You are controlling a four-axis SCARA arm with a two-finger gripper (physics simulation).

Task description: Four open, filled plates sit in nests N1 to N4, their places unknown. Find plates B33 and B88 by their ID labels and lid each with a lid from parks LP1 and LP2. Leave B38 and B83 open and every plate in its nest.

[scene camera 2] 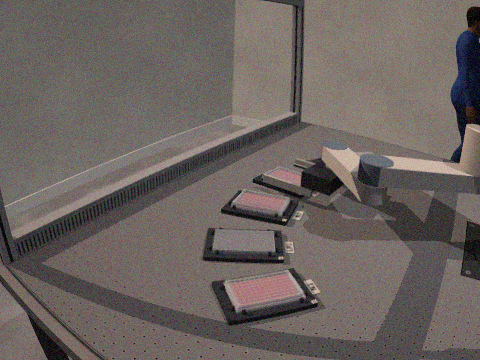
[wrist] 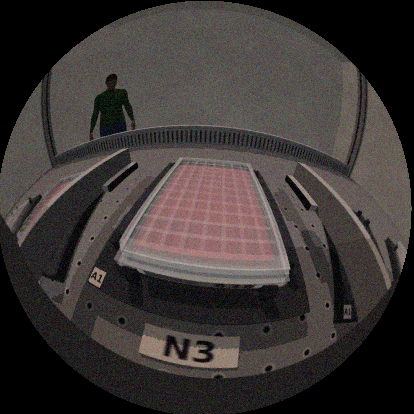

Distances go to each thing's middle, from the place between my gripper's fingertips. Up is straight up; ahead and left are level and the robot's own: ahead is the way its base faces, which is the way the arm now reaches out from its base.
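My hand is 3 cm past the nest N3 (wrist: 211, 305) and 3 cm above it. The N3 sign (wrist: 178, 347) is 12 cm behind my hand and 1 cm to the left of it, and 4 cm below. As for park LP2 (wrist: 343, 294), it sits 17 cm to the right of my hand, 8 cm behind it and 3 cm below it, while park LP1 (scene camera 2: 207, 255) is 35 cm to the left of my hand, 11 cm behind it and, again, 3 cm below it.
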